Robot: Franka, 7 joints.
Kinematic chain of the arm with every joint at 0, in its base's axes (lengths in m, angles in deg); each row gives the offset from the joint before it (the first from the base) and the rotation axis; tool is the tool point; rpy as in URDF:
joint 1: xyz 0 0 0.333 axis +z
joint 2: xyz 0 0 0 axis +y
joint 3: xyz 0 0 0.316 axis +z
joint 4: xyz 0.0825 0 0 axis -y
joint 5: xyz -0.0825 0 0.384 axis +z
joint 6: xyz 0 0 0 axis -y
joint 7: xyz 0.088 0 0 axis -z
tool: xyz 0 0 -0.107 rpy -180 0 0
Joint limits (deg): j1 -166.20..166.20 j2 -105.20..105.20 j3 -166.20..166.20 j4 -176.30..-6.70 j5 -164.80..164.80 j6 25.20..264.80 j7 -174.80..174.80
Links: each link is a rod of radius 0.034 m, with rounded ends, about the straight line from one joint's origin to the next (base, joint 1, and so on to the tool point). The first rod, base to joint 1, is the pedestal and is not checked.
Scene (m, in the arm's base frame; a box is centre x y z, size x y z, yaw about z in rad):
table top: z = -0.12
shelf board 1: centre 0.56 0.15 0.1 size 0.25 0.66 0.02 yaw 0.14
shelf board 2: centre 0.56 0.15 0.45 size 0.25 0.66 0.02 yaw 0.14
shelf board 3: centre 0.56 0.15 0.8 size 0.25 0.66 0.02 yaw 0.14
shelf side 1: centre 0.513 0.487 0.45 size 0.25 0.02 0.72 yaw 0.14
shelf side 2: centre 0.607 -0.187 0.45 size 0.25 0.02 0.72 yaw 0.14
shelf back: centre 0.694 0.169 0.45 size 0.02 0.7 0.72 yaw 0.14
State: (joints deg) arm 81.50 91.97 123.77 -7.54 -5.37 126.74 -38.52
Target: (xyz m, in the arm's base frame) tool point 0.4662 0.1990 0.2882
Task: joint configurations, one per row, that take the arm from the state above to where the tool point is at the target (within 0.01 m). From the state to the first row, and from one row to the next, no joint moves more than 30 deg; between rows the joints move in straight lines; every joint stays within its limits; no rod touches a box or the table.
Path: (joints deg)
1: 93.73 80.31 120.45 -32.86 -12.48 121.52 -44.69
2: 105.97 68.64 117.13 -58.18 -19.58 116.30 -50.86
3: 118.20 56.98 113.81 -83.50 -26.69 111.08 -57.03
4: 130.44 45.32 110.49 -108.82 -33.80 105.85 -63.21
5: 101.36 55.30 107.03 -111.13 -29.43 92.67 -59.09
6: 72.29 65.28 103.56 -113.44 -25.07 79.49 -54.98
7: 43.21 75.26 100.10 -115.74 -20.71 66.30 -50.86
8: 14.13 85.24 96.63 -118.05 -16.35 53.12 -46.75
9: -14.94 95.22 93.17 -120.36 -11.98 39.94 -42.63
10: -44.02 105.20 89.70 -122.67 -7.62 26.75 -38.52
11: -39.68 105.20 92.78 -106.16 -7.63 31.47 -38.52
12: -35.34 105.20 95.85 -89.64 -7.65 36.19 -38.52

